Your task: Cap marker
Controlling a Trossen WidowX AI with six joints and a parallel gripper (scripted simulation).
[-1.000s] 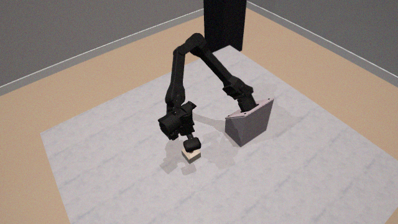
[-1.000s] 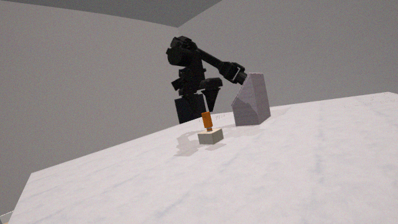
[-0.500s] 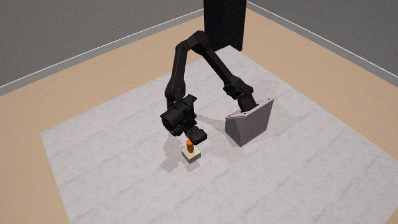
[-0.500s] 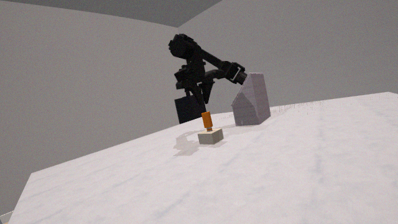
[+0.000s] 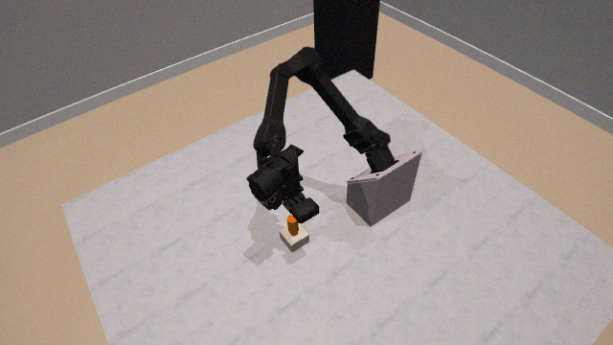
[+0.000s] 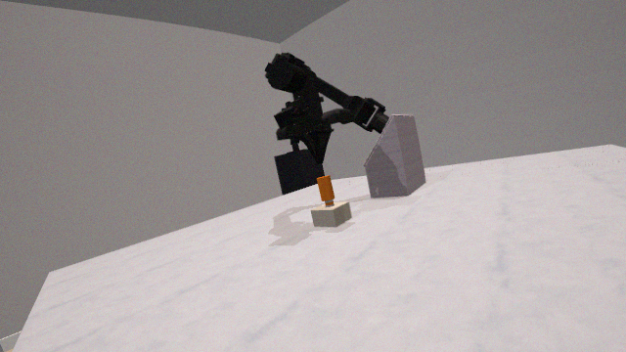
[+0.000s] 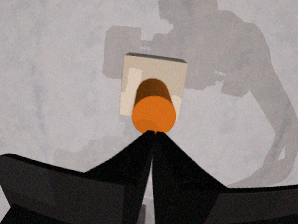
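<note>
The orange cap lies 60 mm below my gripper tip. Round my gripper tip: beige holder block (120 mm below).
</note>
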